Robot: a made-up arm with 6 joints.
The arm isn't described. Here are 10 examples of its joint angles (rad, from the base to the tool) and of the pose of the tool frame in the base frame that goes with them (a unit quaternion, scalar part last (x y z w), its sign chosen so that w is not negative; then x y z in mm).
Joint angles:
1: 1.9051 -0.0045 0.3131 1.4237 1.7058 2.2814
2: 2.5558 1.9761 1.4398 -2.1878 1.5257 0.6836
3: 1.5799 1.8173 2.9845 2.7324 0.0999 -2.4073
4: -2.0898 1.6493 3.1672 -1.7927 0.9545 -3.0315
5: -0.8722 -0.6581 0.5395 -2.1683 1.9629 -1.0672
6: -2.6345 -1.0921 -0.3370 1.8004 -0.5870 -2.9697
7: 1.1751 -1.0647 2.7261 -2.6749 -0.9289 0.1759
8: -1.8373 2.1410 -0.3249 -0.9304 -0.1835 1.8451
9: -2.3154 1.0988 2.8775 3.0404 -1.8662 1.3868
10: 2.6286 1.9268 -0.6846 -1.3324 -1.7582 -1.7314
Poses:
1: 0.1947 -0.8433 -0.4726 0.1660 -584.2 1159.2 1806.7
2: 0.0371 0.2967 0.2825 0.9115 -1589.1 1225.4 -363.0
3: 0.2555 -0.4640 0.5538 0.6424 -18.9 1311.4 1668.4
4: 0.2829 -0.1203 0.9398 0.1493 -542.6 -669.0 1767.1
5: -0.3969 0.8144 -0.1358 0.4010 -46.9 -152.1 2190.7
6: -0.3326 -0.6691 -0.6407 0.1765 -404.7 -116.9 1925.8
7: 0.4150 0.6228 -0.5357 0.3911 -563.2 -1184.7 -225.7
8: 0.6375 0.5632 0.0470 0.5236 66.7 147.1 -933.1
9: -0.6316 -0.1033 0.4792 0.6006 -192.9 -184.3 1901.0
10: -0.2095 0.0753 -0.8646 0.4505 -29.3 -175.2 -516.1
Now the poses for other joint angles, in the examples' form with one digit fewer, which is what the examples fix.
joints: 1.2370 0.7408 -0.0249 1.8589 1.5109 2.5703
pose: 0.072 0.984 0.099 0.132 400 1665 267
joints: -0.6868 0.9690 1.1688 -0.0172 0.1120 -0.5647
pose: 0.217 -0.236 -0.278 0.906 1665 -1366 1389
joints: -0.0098 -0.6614 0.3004 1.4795 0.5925 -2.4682
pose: 0.277 -0.289 0.444 0.802 379 94 2312
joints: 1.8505 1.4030 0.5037 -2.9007 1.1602 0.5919
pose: 0.087 0.503 -0.282 0.812 -454 1719 -392
